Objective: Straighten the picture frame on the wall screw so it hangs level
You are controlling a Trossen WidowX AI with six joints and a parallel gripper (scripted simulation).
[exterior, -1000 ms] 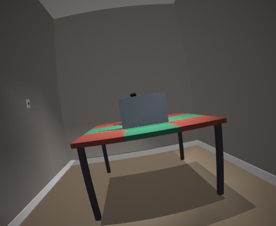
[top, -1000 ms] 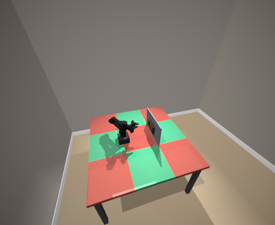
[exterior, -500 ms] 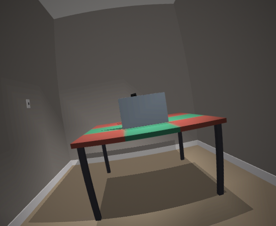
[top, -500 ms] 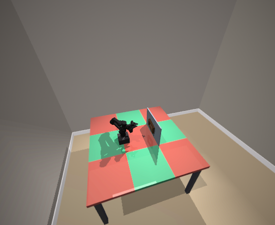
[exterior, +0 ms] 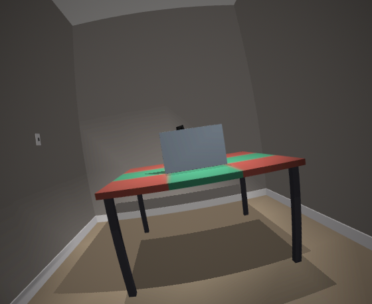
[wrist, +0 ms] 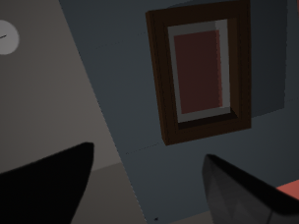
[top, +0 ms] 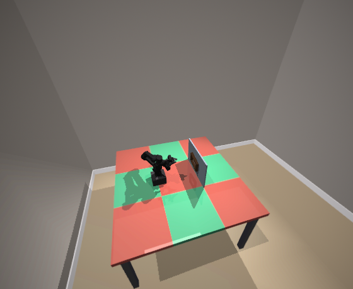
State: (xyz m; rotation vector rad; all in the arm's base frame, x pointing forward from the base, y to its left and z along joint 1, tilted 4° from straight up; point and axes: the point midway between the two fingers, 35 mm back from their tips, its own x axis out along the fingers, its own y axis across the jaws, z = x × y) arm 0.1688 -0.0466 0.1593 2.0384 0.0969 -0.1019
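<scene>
Right now my gripper tip is 21 cm short of the picture frame, 1 cm to the right of it and 9 cm above it. Also, from my gripper tip: grey wall panel 22 cm ahead, 2 cm to the left, 9 cm below.
</scene>
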